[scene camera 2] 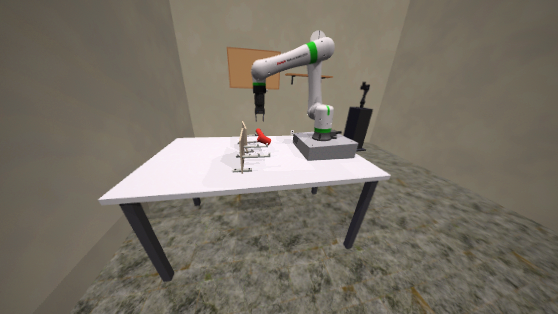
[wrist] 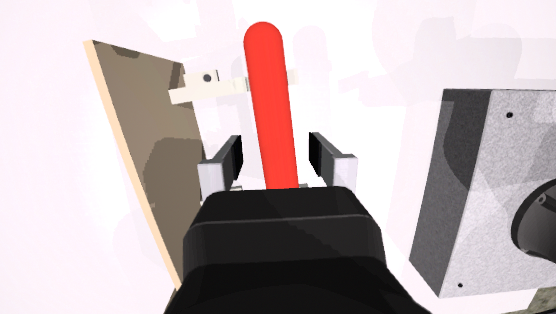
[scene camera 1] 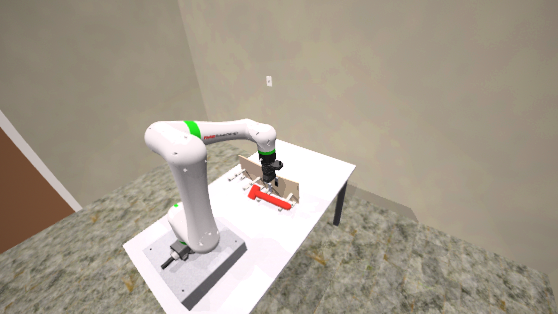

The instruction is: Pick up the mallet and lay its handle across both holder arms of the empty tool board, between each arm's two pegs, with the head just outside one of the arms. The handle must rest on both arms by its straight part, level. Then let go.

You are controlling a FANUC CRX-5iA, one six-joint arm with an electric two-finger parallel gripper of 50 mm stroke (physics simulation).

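Pixels of known places: gripper, fingertip midpoint: point(scene camera 2: 259, 121) point(wrist: 275, 147) point(scene camera 1: 273, 188); arm's base at its link origin: point(scene camera 2: 321, 138) point(wrist: 549, 216).
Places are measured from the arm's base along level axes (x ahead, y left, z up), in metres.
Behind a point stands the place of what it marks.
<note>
The red mallet point(scene camera 1: 274, 199) @[z 0.016, x 0.448, y -0.212 m] point(scene camera 2: 264, 139) @[z 0.007, x 0.454, y -0.021 m] point(wrist: 274, 115) @[z 0.017, x 0.452, y -0.222 m] lies across the arms of the tool board point(scene camera 1: 292, 188) @[z 0.020, x 0.581, y -0.263 m] point(wrist: 145, 105) @[z 0.035, x 0.581, y -0.251 m]. In the wrist view its handle crosses the farther holder arm point(wrist: 200, 93) @[z -0.027, x 0.542, y -0.256 m] between peg ends on either side; small peg parts also show on both sides of the handle near the gripper body. In scene camera 1 the head is at the left, outside the left arm, and it looks tilted in scene camera 2. Exact level cannot be told. My gripper point(scene camera 1: 273, 185) @[z 0.100, x 0.456, y -0.209 m] point(scene camera 2: 259, 119) @[z 0.100, x 0.456, y -0.209 m] point(wrist: 275, 147) @[z 0.100, x 0.456, y -0.209 m] is open and empty above the handle, with one finger to each side in the wrist view.
Further white holder arms with pegs point(scene camera 1: 236, 175) @[z -0.011, x 0.527, y 0.182 m] stand left of the mallet in scene camera 1. The near board panel point(scene camera 2: 242, 159) @[z -0.032, x 0.624, y 0.195 m] stands upright in scene camera 2. The grey robot base block point(scene camera 1: 195, 272) @[z 0.001, x -0.104, y -0.140 m] point(scene camera 2: 330, 150) @[z -0.033, x 0.023, y 0.168 m] point(wrist: 465, 200) @[z -0.013, x 0.166, y -0.054 m] is on the white table point(scene camera 2: 165, 175) @[z -0.105, x 1.042, y 0.162 m].
</note>
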